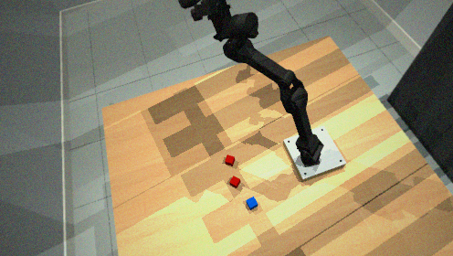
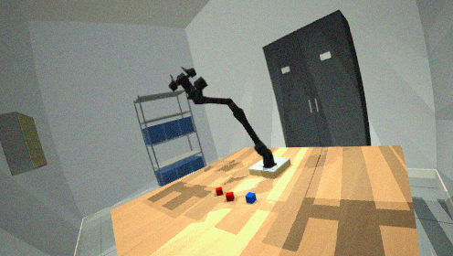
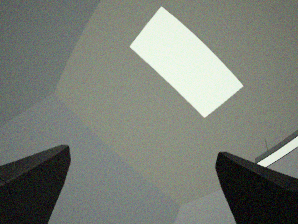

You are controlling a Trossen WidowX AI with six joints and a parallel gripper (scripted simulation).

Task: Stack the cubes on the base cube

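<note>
The blue cube is 740 mm below my gripper tip, 440 mm to the left of it and 20 mm behind it.
</note>
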